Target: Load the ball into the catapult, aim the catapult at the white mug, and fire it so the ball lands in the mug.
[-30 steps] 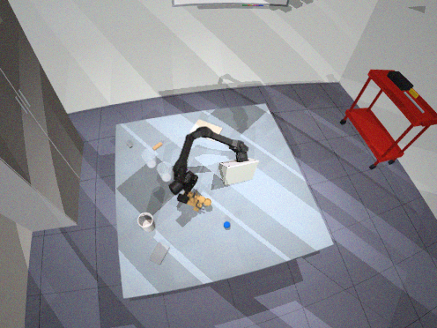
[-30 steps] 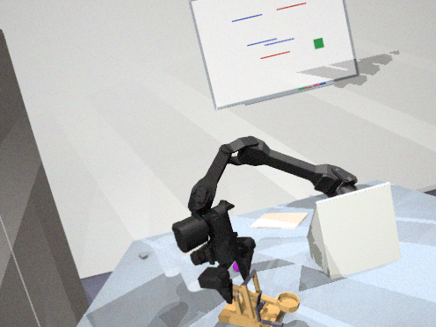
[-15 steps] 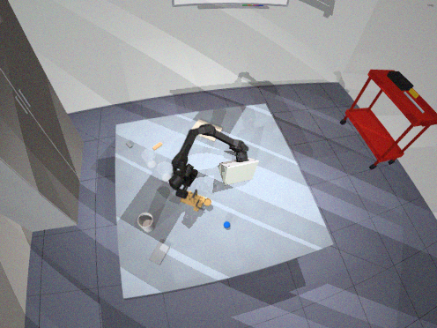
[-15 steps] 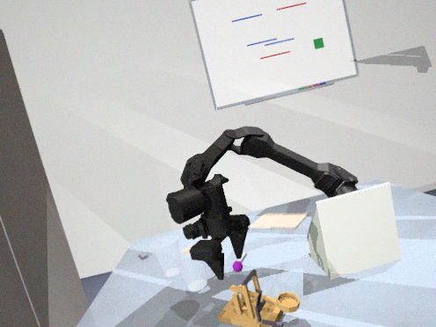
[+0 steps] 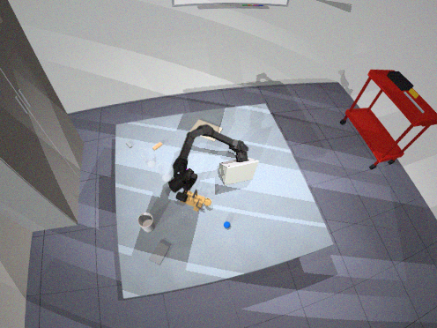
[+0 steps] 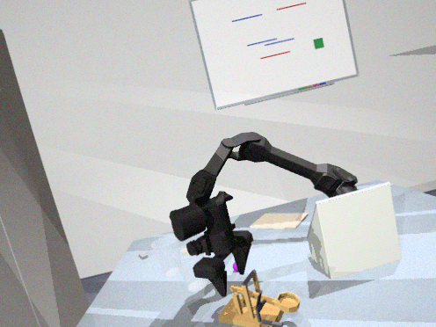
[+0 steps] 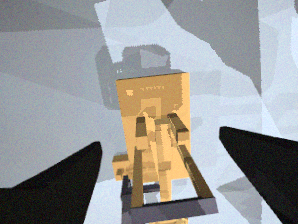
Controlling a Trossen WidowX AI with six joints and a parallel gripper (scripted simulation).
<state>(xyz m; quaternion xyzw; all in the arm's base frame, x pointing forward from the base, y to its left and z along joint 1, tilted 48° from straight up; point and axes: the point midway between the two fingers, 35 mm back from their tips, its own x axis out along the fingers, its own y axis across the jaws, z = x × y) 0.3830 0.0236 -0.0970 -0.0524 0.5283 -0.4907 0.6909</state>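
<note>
Right now my gripper tip is 60 mm to the right of the wooden catapult, 50 mm past it and 30 mm above it. Also, from my gripper tip: white mug (280 mm ahead, 110 mm to the left, 50 mm below); then blue ball (240 mm to the left, 170 mm behind, 60 mm below); then grey flat plate (290 mm to the left, 250 mm ahead, 80 mm below).
</note>
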